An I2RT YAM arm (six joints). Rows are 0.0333 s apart.
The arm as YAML. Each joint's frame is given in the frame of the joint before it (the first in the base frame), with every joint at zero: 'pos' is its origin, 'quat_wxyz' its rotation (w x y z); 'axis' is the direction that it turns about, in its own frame. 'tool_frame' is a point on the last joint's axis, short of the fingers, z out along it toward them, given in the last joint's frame.
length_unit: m
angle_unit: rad
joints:
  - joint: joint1
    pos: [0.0, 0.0, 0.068]
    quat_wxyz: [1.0, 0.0, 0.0, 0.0]
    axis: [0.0, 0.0, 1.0]
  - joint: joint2
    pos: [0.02, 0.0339, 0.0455]
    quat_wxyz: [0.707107, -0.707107, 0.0, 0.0]
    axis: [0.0, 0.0, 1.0]
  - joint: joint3
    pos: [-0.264, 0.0, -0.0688]
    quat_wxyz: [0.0, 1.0, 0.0, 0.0]
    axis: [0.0, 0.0, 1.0]
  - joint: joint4
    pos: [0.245, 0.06, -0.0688]
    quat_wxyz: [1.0, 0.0, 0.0, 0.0]
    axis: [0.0, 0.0, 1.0]
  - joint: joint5
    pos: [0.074, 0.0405, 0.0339]
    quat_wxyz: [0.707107, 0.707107, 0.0, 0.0]
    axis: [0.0, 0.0, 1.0]
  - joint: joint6
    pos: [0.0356, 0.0, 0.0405]
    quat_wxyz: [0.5, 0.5, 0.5, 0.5]
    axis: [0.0, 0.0, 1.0]
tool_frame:
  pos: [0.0, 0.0, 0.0]
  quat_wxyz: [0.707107, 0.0, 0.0, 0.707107]
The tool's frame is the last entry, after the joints.
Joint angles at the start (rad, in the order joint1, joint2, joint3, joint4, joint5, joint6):
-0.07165 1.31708 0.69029 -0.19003 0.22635 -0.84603
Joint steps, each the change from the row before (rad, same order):
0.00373 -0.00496 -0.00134 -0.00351 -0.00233 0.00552
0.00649 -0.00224 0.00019 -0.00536 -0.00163 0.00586
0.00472 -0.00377 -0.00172 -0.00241 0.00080 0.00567
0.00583 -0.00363 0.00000 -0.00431 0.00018 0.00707
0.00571 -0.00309 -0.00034 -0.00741 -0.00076 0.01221
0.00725 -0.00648 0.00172 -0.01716 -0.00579 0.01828
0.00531 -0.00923 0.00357 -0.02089 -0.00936 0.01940
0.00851 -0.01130 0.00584 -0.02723 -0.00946 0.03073
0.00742 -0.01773 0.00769 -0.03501 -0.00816 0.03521
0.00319 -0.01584 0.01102 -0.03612 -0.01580 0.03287
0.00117 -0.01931 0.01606 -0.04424 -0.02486 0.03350
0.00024 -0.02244 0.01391 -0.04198 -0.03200 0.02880
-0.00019 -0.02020 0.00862 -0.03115 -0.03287 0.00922
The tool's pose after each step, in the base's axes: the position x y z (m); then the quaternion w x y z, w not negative. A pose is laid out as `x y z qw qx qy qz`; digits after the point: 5 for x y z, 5 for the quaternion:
0.25972 -0.02559 0.19521 0.28317 -0.30998 0.87135 -0.25391
0.25932 -0.02382 0.19540 0.28384 -0.31090 0.87166 -0.25096
0.25863 -0.02257 0.19560 0.28482 -0.31038 0.87188 -0.24975
0.25811 -0.02104 0.19615 0.28609 -0.30989 0.87217 -0.24786
0.25733 -0.01950 0.19623 0.28646 -0.30773 0.87386 -0.24416
0.25588 -0.01737 0.19701 0.28687 -0.30500 0.87676 -0.23657
0.25416 -0.01563 0.19871 0.28812 -0.30143 0.87992 -0.22775
0.25211 -0.01308 0.20115 0.28991 -0.29443 0.88454 -0.21645
0.24902 -0.01087 0.20509 0.29169 -0.28454 0.88984 -0.20528
0.24636 -0.00949 0.20951 0.29394 -0.27498 0.89510 -0.19180
0.24326 -0.00829 0.21568 0.29730 -0.26556 0.90035 -0.17453
0.23943 -0.00705 0.22200 0.30221 -0.25856 0.90427 -0.15525
0.23579 -0.00589 0.22689 0.30680 -0.25997 0.90498 -0.13891

